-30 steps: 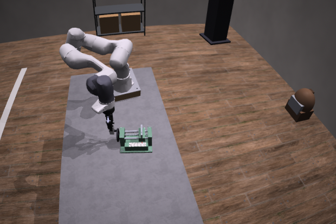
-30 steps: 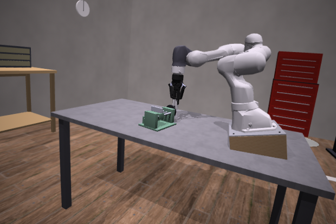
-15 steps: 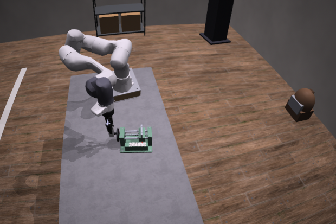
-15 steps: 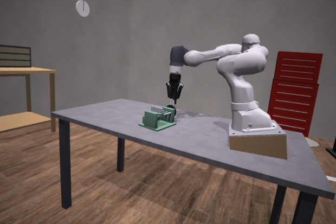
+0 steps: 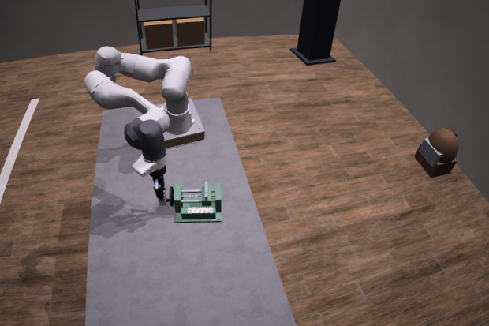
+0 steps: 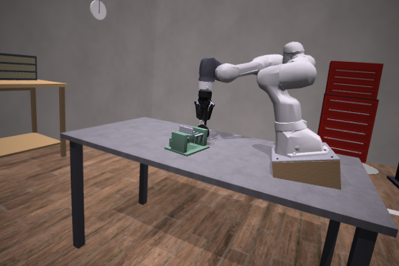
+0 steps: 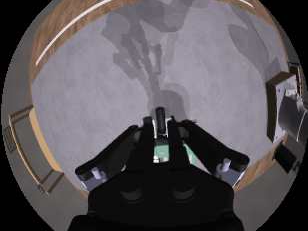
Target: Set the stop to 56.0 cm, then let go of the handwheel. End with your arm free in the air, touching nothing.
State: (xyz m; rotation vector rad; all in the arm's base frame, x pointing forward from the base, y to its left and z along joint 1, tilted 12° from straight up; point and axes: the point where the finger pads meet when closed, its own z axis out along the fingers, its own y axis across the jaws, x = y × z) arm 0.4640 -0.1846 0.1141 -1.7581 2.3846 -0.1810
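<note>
Now: hand 20 mm to the right of the black handwheel and 20 mm above it. From my hand the other things lie so: stop carriage (180 mm to the left, 40 mm ahead, 10 mm below).
</note>
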